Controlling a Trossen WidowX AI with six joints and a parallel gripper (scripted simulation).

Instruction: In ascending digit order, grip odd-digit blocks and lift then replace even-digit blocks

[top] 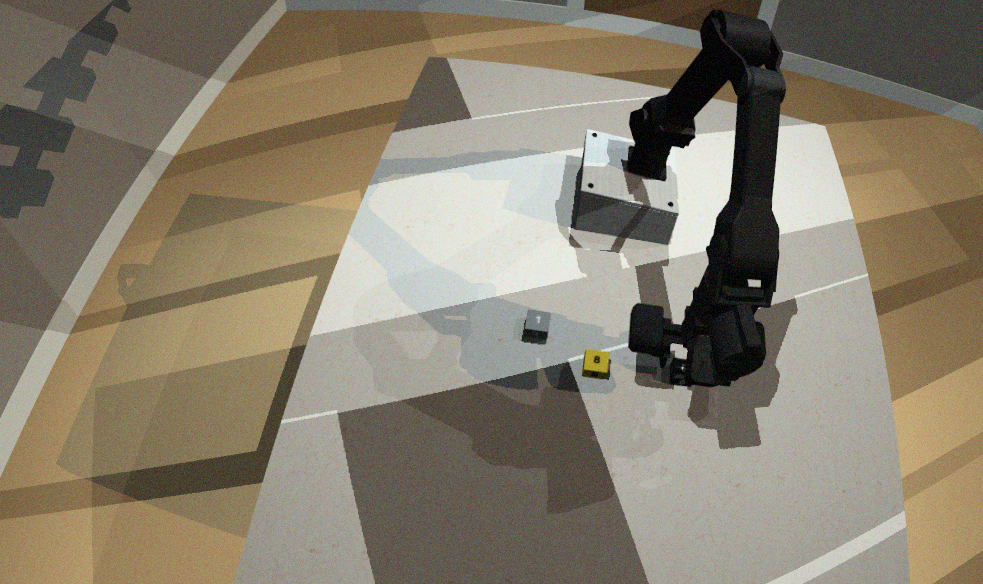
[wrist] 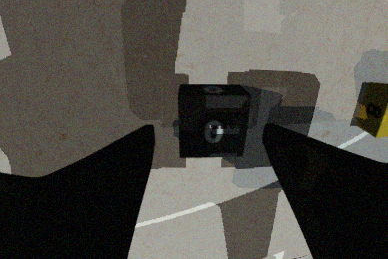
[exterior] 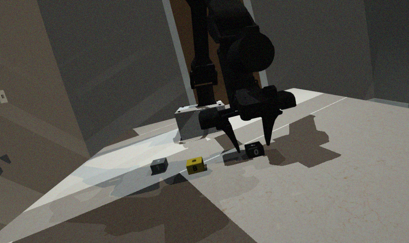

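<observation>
The black block marked 0 lies 10 mm ahead of my gripper tip. From my gripper tip the other things lie so: yellow block marked 8: 20 mm ahead, 120 mm to the right; grey block marked 1: 30 mm behind, 210 mm to the right.
</observation>
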